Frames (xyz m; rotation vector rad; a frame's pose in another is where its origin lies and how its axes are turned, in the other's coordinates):
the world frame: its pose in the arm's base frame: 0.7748 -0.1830 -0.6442 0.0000 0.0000 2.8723
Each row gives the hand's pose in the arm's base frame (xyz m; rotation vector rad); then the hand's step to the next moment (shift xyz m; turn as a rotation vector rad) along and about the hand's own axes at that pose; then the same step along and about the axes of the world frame.
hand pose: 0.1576 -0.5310 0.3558 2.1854 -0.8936 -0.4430
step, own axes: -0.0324 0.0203 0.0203 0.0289 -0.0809 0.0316
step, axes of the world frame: 0.0424 0.0086 0.0024 -0.0381 -0.0148 -0.0819
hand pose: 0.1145 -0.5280 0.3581 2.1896 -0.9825 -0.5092
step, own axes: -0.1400 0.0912 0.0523 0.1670 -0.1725 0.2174
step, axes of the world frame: 0.1706 0.0049 0.0391 -0.1001 0.1122 -0.2869
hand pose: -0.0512 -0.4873 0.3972 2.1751 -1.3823 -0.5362
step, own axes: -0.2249 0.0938 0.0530 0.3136 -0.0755 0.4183
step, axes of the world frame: 0.2245 -0.1050 0.0278 -0.0357 0.3468 -0.3968
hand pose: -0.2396 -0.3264 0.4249 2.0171 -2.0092 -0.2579
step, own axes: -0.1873 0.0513 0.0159 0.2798 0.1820 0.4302
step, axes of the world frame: 0.1041 -0.1643 -0.0119 0.2128 0.3791 -0.3278
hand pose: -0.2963 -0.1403 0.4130 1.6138 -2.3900 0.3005
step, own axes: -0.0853 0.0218 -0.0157 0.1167 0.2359 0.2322
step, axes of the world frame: 0.0120 -0.0878 -0.0124 0.2478 0.1574 -0.1924
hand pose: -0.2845 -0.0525 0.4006 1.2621 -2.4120 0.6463
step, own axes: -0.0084 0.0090 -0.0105 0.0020 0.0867 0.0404
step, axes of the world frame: 0.0061 -0.0148 0.0025 0.0795 0.0008 -0.0532
